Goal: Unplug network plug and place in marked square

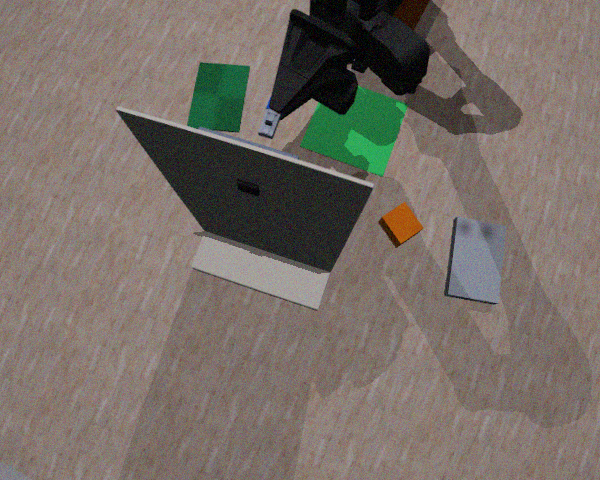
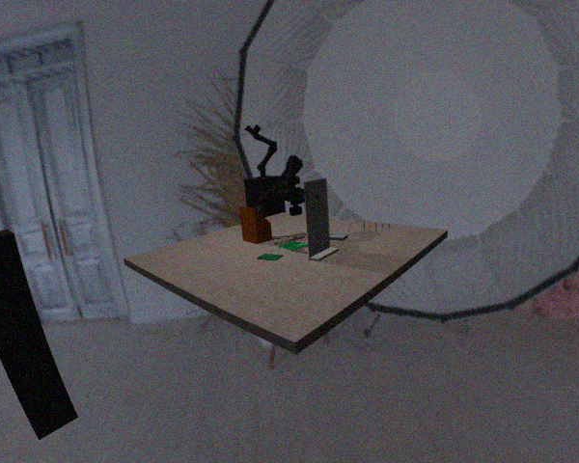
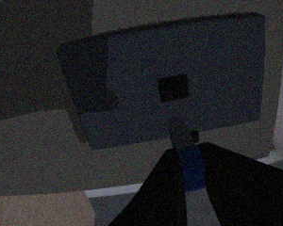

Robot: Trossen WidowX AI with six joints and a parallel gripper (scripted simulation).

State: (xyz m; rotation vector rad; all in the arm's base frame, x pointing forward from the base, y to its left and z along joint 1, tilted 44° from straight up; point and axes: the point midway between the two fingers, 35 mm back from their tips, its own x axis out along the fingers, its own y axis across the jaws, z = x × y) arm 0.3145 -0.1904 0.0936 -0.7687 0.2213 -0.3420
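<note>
Now: the bright green marked square 27 cm below my gripper tip, 14 cm behind it and 7 cm to the left of it. Also, from my gripper tip: upright dark panel: 11 cm below, 7 cm ahead; then orange block: 26 cm below, 16 cm to the left, 1 cm behind; then network plug: 1 cm ahead.
</note>
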